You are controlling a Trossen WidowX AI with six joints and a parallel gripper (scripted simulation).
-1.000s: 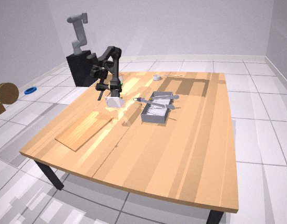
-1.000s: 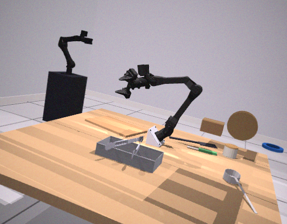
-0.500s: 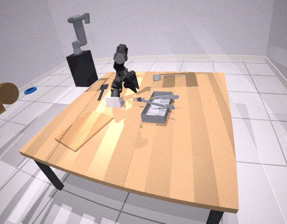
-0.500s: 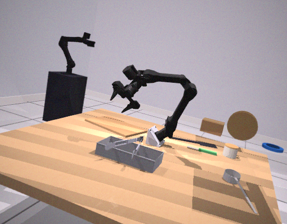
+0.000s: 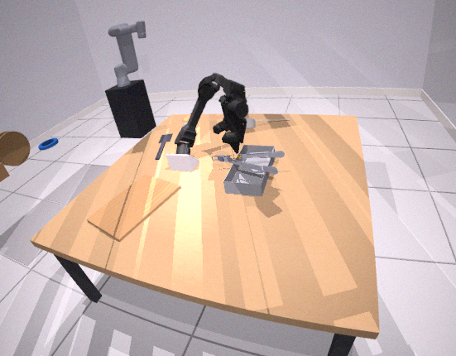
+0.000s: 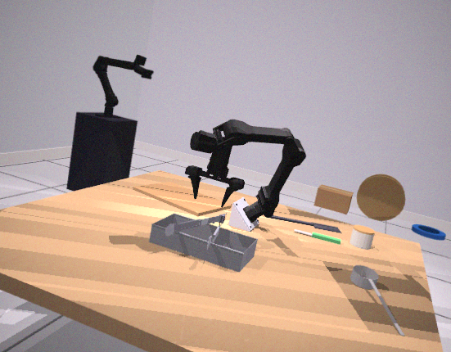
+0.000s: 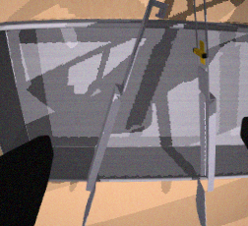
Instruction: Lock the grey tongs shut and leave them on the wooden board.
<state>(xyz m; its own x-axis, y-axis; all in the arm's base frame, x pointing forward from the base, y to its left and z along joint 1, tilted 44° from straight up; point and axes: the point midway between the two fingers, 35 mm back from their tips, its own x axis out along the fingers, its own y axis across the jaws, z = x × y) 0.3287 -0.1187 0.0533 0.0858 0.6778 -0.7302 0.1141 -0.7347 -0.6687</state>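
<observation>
My gripper tip is 40 mm short of the roasting tin, 20 mm to the right of it and 110 mm above it. The rest, counted from my gripper tip: black spatula 580 mm behind, 240 mm to the left, 140 mm below; green-handled tool 430 mm behind, 300 mm to the left, 130 mm below; wooden board 400 mm behind, 280 mm to the right, 130 mm below.
</observation>
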